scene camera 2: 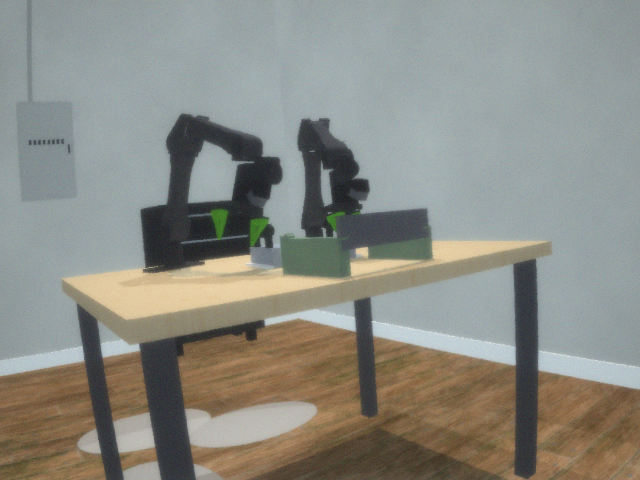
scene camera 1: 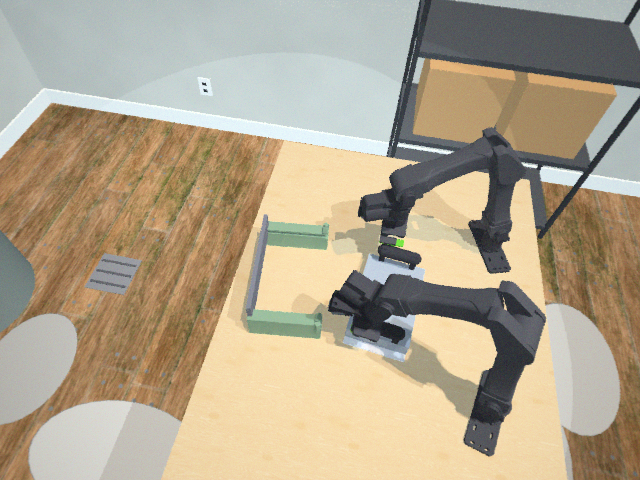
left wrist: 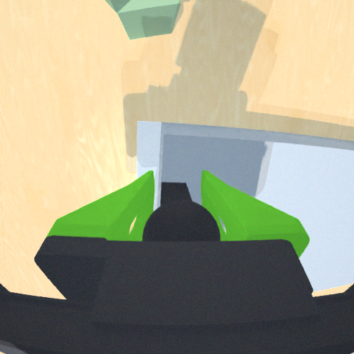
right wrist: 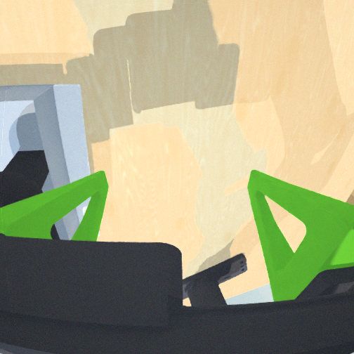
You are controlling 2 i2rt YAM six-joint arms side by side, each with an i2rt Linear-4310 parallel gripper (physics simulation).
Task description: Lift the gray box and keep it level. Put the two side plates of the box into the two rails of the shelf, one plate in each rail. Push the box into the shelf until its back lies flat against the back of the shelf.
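Pixels of known places: left gripper, fingertip midpoint: (scene camera 1: 357,328); right gripper, fingertip midpoint: (scene camera 2: 235,242) (scene camera 1: 390,231); left arm's base, origin of the base link: (scene camera 1: 487,411); right arm's base, origin of the base link: (scene camera 2: 174,268) (scene camera 1: 488,246).
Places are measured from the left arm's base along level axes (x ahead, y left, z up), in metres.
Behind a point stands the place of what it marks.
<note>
The gray box (scene camera 1: 376,269) {x 0.396, y -0.221, z 0.052 m} (scene camera 2: 263,256) {x 0.371, y -0.274, z 0.029 m} (left wrist: 305,200) (right wrist: 69,125) appears to lie level on the table, with a black handle at each end. My left gripper (scene camera 1: 366,334) {x 0.370, y -0.030, z 0.050 m} (left wrist: 177,178) is shut on the near handle (scene camera 1: 393,332) {x 0.282, y -0.032, z 0.112 m} (left wrist: 181,222). My right gripper (scene camera 2: 236,241) {x 0.406, y -0.352, z 0.074 m} (right wrist: 177,178) is open and empty, above and beyond the far handle (scene camera 1: 400,254) {x 0.348, y -0.259, z 0.112 m} (scene camera 2: 268,236) {x 0.408, y -0.265, z 0.083 m} (right wrist: 24,172), which lies outside its fingers, left of them in the right wrist view. The shelf has two green rails (scene camera 1: 297,237) {x 0.648, y -0.214, z 0.054 m} (scene camera 1: 284,324) {x 0.540, y 0.058, z 0.072 m} (scene camera 2: 315,256) {x 0.686, y -0.232, z 0.043 m} and a dark back (scene camera 1: 258,263) {x 0.674, y -0.044, z 0.124 m} (scene camera 2: 385,227) {x 0.695, y -0.066, z 0.090 m}. It stands apart from the box.
The shelf stands near the edge of the wooden table (scene camera 1: 330,403) {x 0.354, y 0.161, z 0.000 m} (scene camera 2: 206,304) {x 0.871, y -0.491, z 0.000 m}, left of the box in scene camera 1. A black rack (scene camera 1: 527,67) with cardboard boxes (scene camera 1: 460,103) stands beyond the table. Part of a green rail (left wrist: 150,19) shows at the top of the left wrist view.
</note>
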